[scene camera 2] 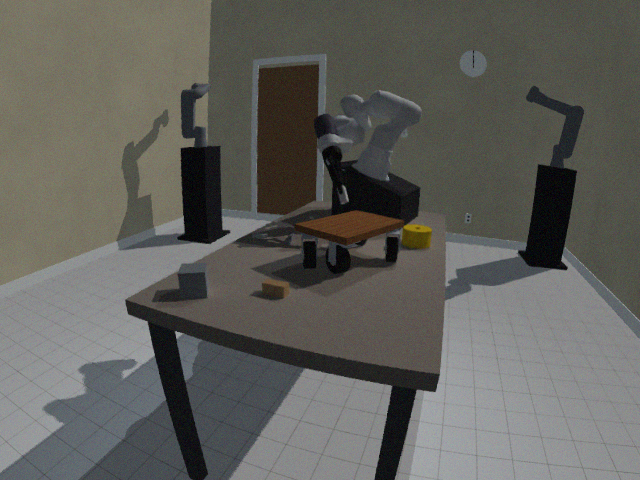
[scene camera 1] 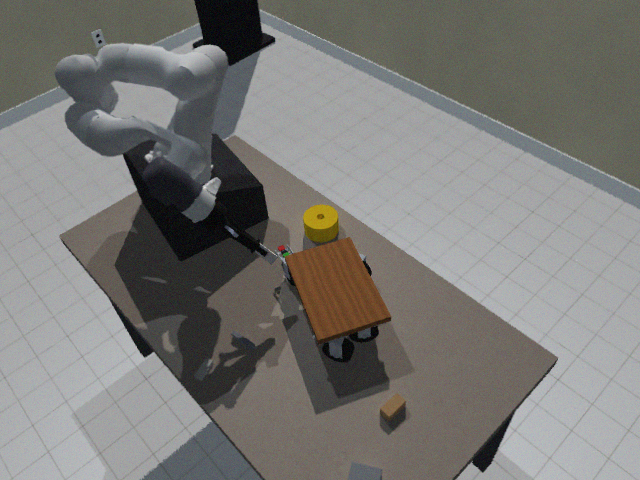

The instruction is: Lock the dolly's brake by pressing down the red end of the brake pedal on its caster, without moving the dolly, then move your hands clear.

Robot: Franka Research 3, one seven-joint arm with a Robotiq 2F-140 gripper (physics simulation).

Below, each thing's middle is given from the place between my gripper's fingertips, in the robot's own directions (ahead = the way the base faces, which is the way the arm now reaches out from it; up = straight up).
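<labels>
The dolly (scene camera 1: 334, 283) has my hand 14 cm short of it, 6 cm to the right of it and 9 cm above it. There's also a grey block (scene camera 2: 193, 277), and that's 55 cm ahead of my hand, 27 cm to the right of it and 12 cm below it. As for the yellow cylinder (scene camera 1: 321, 224), it's 27 cm to the left of my hand, 8 cm behind it and 12 cm below it.
</labels>
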